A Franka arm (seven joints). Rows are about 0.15 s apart.
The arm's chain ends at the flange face. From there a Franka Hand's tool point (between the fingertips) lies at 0.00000 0.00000 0.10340 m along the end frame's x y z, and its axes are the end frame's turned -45 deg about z.
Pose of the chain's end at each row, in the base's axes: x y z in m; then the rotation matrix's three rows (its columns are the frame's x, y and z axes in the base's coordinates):
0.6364 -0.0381 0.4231; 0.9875 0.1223 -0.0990; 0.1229 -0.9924 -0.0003; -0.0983 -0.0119 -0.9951
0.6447 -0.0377 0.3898; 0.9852 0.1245 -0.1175; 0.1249 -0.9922 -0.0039; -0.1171 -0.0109 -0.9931
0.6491 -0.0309 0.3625; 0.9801 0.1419 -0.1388; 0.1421 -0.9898 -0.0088; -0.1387 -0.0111 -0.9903
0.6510 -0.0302 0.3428; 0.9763 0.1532 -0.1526; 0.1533 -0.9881 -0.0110; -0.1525 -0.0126 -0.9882
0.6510 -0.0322 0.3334; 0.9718 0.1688 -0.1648; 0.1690 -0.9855 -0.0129; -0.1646 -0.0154 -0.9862
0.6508 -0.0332 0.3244; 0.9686 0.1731 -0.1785; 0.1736 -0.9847 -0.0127; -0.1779 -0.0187 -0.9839
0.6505 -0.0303 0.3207; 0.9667 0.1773 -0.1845; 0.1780 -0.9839 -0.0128; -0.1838 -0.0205 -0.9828
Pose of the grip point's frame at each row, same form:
0.6262 -0.0381 0.3202; 0.6118 0.7847 -0.0990; 0.7886 -0.6148 -0.0003; -0.0611 -0.0779 -0.9951
0.6326 -0.0381 0.2871; 0.6086 0.7847 -0.1175; 0.7899 -0.6133 -0.0039; -0.0751 -0.0905 -0.9931
0.6347 -0.0318 0.2601; 0.5927 0.7934 -0.1388; 0.8004 -0.5994 -0.0088; -0.0902 -0.1059 -0.9903
0.6352 -0.0313 0.2406; 0.5820 0.7987 -0.1526; 0.8071 -0.5903 -0.0110; -0.0989 -0.1167 -0.9882
0.6340 -0.0335 0.2314; 0.5678 0.8065 -0.1648; 0.8164 -0.5774 -0.0129; -0.1055 -0.1273 -0.9862
0.6323 -0.0345 0.2227; 0.5625 0.8073 -0.1785; 0.8190 -0.5735 -0.0127; -0.1126 -0.1390 -0.9839
0.6314 -0.0316 0.2191; 0.5582 0.8089 -0.1845; 0.8216 -0.5699 -0.0128; -0.1155 -0.1445 -0.9828

